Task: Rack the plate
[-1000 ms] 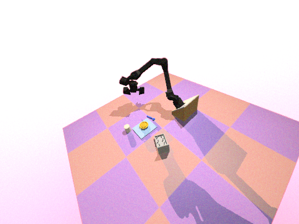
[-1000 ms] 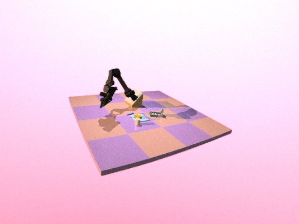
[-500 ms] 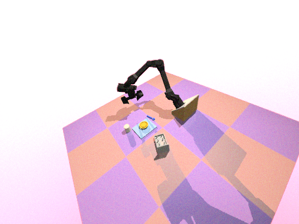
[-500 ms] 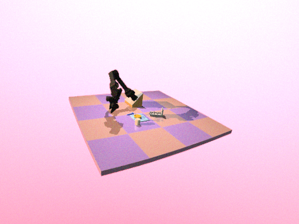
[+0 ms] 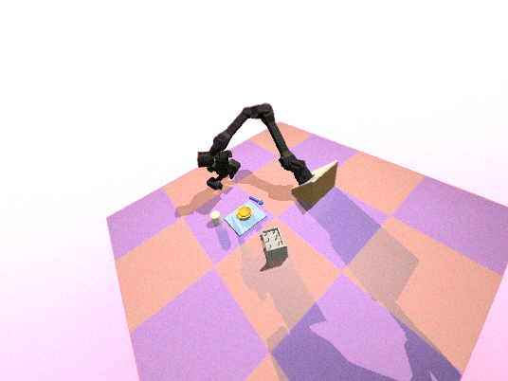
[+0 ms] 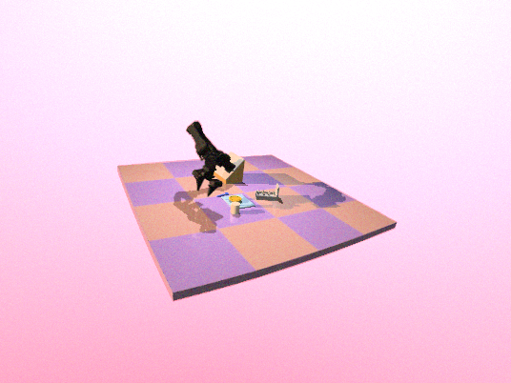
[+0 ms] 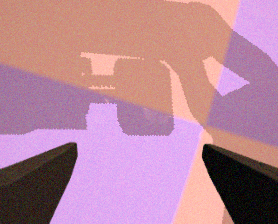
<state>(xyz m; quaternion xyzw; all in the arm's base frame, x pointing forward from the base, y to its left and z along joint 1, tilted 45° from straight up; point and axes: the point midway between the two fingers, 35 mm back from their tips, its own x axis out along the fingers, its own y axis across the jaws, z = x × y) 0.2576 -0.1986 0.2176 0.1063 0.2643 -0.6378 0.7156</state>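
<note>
My gripper tip is 3 cm short of the yellow plate, 18 cm to the right of it and 4 cm above it. The rest, counted from my gripper tip: small blue utensil (6 cm behind, 16 cm to the left, 6 cm below); then cream cup (14 cm ahead, 12 cm to the left, 3 cm below); then light blue mat (4 cm ahead, 20 cm to the left, 6 cm below).
</note>
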